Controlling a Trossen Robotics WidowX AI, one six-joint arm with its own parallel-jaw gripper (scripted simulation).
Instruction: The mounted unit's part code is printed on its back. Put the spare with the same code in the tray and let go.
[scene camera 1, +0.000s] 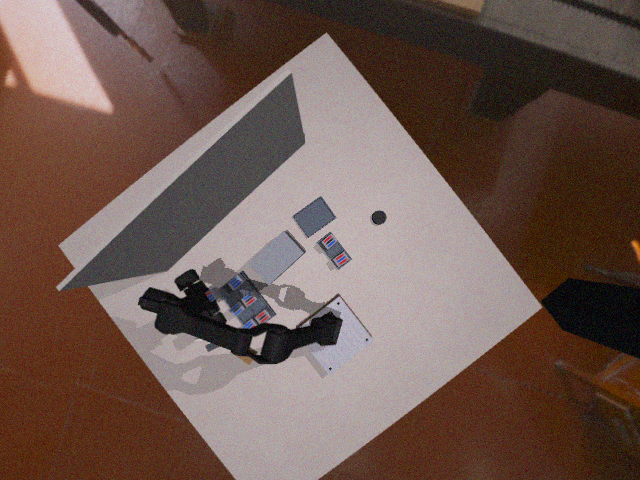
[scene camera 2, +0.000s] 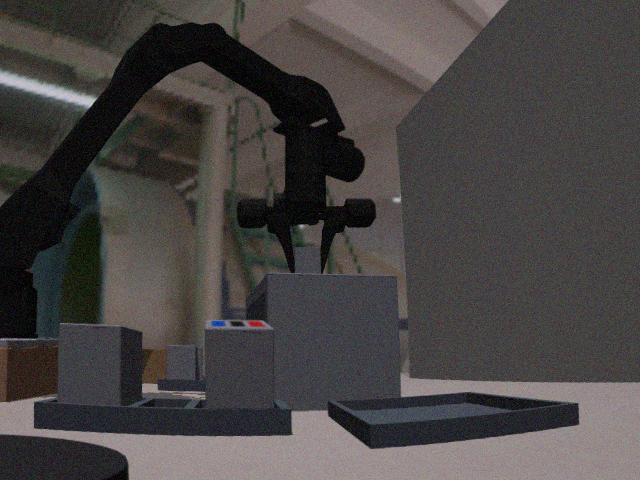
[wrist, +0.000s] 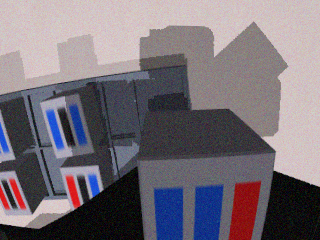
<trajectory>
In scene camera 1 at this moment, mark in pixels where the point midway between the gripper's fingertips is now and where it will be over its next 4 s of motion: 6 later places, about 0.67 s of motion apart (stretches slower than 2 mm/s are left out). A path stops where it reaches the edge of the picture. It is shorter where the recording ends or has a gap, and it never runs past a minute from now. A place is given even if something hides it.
My gripper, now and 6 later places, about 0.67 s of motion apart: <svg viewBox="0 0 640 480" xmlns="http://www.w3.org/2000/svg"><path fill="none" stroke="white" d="M211 295L220 273L247 240L284 219L312 212L312 211L312 210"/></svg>
</trajectory>
